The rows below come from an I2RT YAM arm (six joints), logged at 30 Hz.
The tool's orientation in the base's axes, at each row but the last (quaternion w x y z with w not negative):
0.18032, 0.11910, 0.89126, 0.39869
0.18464, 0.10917, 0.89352, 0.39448
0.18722, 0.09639, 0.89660, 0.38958
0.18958, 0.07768, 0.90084, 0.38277
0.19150, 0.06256, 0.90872, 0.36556
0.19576, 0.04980, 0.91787, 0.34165
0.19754, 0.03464, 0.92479, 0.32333
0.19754, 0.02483, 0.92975, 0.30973
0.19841, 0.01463, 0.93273, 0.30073
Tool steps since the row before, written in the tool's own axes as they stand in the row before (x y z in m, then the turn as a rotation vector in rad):
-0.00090, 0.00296, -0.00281, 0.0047, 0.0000, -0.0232
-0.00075, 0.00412, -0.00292, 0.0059, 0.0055, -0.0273
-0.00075, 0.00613, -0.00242, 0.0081, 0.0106, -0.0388
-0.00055, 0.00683, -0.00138, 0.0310, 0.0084, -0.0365
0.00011, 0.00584, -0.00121, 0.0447, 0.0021, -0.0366
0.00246, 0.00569, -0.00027, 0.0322, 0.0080, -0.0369
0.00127, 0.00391, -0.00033, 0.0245, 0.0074, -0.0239
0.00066, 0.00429, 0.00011, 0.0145, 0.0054, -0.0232
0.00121, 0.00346, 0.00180, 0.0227, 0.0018, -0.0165
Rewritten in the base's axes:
-0.00015, -0.00026, 0.00417, -0.0139, -0.0138, 0.0133
-0.00033, 0.00054, 0.00507, -0.0164, -0.0125, 0.0196
-0.00015, 0.00231, 0.00621, -0.0230, -0.0159, 0.0300
-0.00008, 0.00368, 0.00594, -0.0431, -0.0094, 0.0205
-0.00073, 0.00349, 0.00478, -0.0555, -0.0106, 0.0121
-0.00261, 0.00472, 0.00307, -0.0444, -0.0091, 0.0202
-0.00154, 0.00313, 0.00219, -0.0323, -0.0034, 0.0132
-0.00089, 0.00364, 0.00220, -0.0226, -0.0063, 0.0150
-0.00075, 0.00401, 0.00019, -0.0273, -0.0044, 0.0050

